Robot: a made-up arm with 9 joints. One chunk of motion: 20 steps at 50 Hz.
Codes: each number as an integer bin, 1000 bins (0 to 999) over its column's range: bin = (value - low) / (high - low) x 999, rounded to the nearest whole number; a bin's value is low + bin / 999 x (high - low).
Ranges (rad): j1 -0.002..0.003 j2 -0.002..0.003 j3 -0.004..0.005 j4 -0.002..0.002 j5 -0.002..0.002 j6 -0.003..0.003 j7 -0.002..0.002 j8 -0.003..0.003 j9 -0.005..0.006
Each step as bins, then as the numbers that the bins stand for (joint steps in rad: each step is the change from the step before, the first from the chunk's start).
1 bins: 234 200 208 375 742 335 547 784 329
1 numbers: -0.00083 -0.00100 -0.00213 -0.00050 0.00097 -0.00099 0.00019 0.00171 -0.00138
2 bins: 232 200 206 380 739 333 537 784 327
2 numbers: -0.00084 -0.00100 -0.00214 -0.00048 0.00096 -0.00100 0.00015 0.00171 -0.00140
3 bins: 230 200 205 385 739 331 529 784 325
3 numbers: -0.00085 -0.00100 -0.00215 -0.00046 0.00096 -0.00101 0.00012 0.00171 -0.00142
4 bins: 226 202 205 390 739 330 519 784 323
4 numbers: -0.00087 -0.00099 -0.00215 -0.00044 0.00096 -0.00102 0.00008 0.00171 -0.00144
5 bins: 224 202 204 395 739 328 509 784 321
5 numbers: -0.00088 -0.00099 -0.00216 -0.00042 0.00096 -0.00103 0.00004 0.00171 -0.00147
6 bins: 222 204 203 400 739 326 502 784 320
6 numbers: -0.00089 -0.00098 -0.00217 -0.00040 0.00096 -0.00104 0.00001 0.00171 -0.00148
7 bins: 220 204 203 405 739 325 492 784 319
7 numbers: -0.00090 -0.00098 -0.00217 -0.00038 0.00096 -0.00105 -0.00003 0.00171 -0.00149
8 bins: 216 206 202 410 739 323 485 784 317
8 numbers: -0.00092 -0.00097 -0.00218 -0.00036 0.00096 -0.00106 -0.00006 0.00171 -0.00151
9 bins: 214 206 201 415 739 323 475 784 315
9 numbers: -0.00093 -0.00097 -0.00219 -0.00034 0.00096 -0.00106 -0.00010 0.00171 -0.00153
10 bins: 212 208 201 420 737 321 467 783 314
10 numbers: -0.00094 -0.00096 -0.00219 -0.00032 0.00095 -0.00107 -0.00013 0.00170 -0.00154
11 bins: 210 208 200 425 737 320 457 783 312
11 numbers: -0.00095 -0.00096 -0.00220 -0.00030 0.00095 -0.00108 -0.00017 0.00170 -0.00156
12 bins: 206 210 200 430 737 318 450 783 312
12 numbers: -0.00097 -0.00095 -0.00220 -0.00028 0.00095 -0.00109 -0.00020 0.00170 -0.00156
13 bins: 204 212 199 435 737 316 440 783 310
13 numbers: -0.00098 -0.00094 -0.00221 -0.00026 0.00095 -0.00110 -0.00024 0.00170 -0.00159
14 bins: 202 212 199 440 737 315 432 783 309
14 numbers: -0.00099 -0.00094 -0.00221 -0.00024 0.00095 -0.00111 -0.00027 0.00170 -0.00160
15 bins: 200 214 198 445 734 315 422 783 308
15 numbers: -0.00100 -0.00093 -0.00222 -0.00022 0.00094 -0.00111 -0.00031 0.00170 -0.00161
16 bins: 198 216 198 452 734 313 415 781 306
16 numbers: -0.00101 -0.00092 -0.00222 -0.00019 0.00094 -0.00112 -0.00034 0.00169 -0.00163
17 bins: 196 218 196 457 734 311 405 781 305
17 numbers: -0.00102 -0.00091 -0.00223 -0.00017 0.00094 -0.00113 -0.00038 0.00169 -0.00164
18 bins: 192 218 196 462 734 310 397 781 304
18 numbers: -0.00104 -0.00091 -0.00223 -0.00015 0.00094 -0.00114 -0.00041 0.00169 -0.00165
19 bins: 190 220 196 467 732 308 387 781 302
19 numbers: -0.00105 -0.00090 -0.00223 -0.00013 0.00093 -0.00115 -0.00045 0.00169 -0.00167
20 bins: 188 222 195 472 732 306 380 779 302
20 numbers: -0.00106 -0.00089 -0.00224 -0.00011 0.00093 -0.00116 -0.00048 0.00168 -0.00167
